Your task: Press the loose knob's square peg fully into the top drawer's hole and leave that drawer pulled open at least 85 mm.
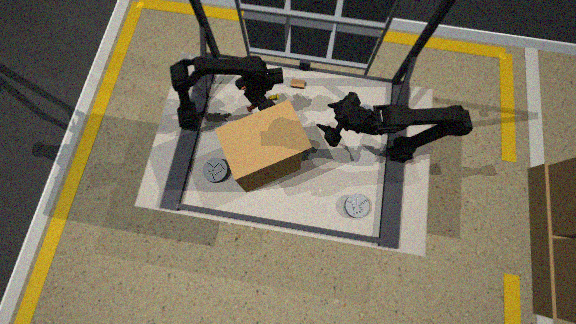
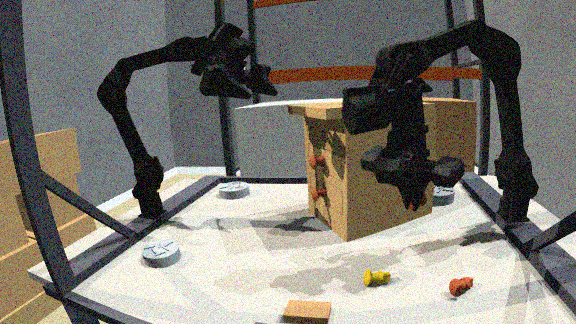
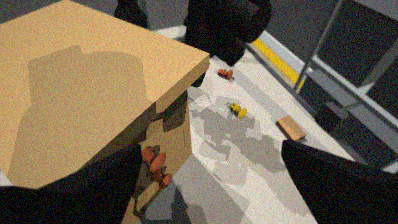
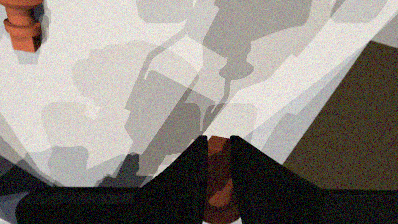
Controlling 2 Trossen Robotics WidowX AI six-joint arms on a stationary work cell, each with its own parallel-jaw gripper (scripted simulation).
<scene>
I see my left gripper [image 2: 264, 95], my right gripper [image 2: 411, 209] and a drawer [image 2: 330, 131].
My left gripper is seen too in image 1 [image 1: 322, 115] and in image 3 [image 3: 211, 149]. My right gripper also shows in image 3 [image 3: 193, 80] and in image 4 [image 4: 218, 143]. Image 4 misses the drawer: it is out of frame.
</scene>
